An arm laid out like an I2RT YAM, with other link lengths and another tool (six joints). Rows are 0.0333 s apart.
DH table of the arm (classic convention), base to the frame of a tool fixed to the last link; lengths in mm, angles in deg. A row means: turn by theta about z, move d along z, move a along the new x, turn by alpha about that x. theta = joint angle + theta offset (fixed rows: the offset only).
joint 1: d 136.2; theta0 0; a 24; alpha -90
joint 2: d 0; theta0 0; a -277.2; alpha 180
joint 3: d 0; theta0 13.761; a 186.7; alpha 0
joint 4: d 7.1; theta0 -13.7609; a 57.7; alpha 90
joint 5: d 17.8; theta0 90; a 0; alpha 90
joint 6: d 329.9; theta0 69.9; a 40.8; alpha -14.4
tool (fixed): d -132.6; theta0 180; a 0; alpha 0
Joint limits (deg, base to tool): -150..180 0..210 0..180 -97..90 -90..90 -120..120
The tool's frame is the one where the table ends.
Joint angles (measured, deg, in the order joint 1, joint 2, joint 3, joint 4, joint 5, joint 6), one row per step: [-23.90 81.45 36.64 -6.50 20.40 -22.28]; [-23.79 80.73 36.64 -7.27 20.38 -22.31]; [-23.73 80.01 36.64 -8.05 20.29 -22.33]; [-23.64 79.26 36.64 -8.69 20.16 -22.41]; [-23.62 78.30 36.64 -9.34 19.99 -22.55]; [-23.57 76.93 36.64 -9.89 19.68 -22.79]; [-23.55 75.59 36.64 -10.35 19.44 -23.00]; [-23.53 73.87 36.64 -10.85 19.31 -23.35]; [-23.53 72.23 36.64 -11.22 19.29 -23.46]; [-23.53 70.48 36.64 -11.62 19.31 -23.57]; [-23.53 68.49 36.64 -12.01 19.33 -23.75]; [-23.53 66.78 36.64 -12.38 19.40 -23.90]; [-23.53 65.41 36.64 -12.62 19.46 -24.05]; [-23.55 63.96 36.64 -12.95 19.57 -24.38]
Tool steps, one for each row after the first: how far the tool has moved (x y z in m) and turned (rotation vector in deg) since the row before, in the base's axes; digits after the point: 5 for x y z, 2 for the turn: [-0.00172 0.00137 0.00136 0.02 0.06 0.14]; [-0.00180 0.00138 0.00119 0.08 0.04 0.13]; [-0.00113 0.00136 0.00155 0.02 -0.10 0.23]; [-0.00129 0.00120 0.00233 -0.06 -0.26 0.23]; [-0.00046 0.00143 0.00401 -0.21 -0.72 0.42]; [-0.00055 0.00110 0.00414 -0.27 -0.76 0.33]; [-0.00096 0.00090 0.00578 -0.55 -0.96 0.35]; [-0.00117 0.00056 0.00571 -0.54 -1.11 0.09]; [-0.00152 0.00058 0.00607 -0.60 -1.17 0.06]; [-0.00169 0.00065 0.00700 -0.74 -1.36 0.11]; [-0.00184 0.00055 0.00592 -0.65 -1.12 0.05]; [-0.00142 0.00040 0.00486 -0.56 -0.93 0.05]; [-0.00193 0.00035 0.00506 -0.68 -0.80 0.10]
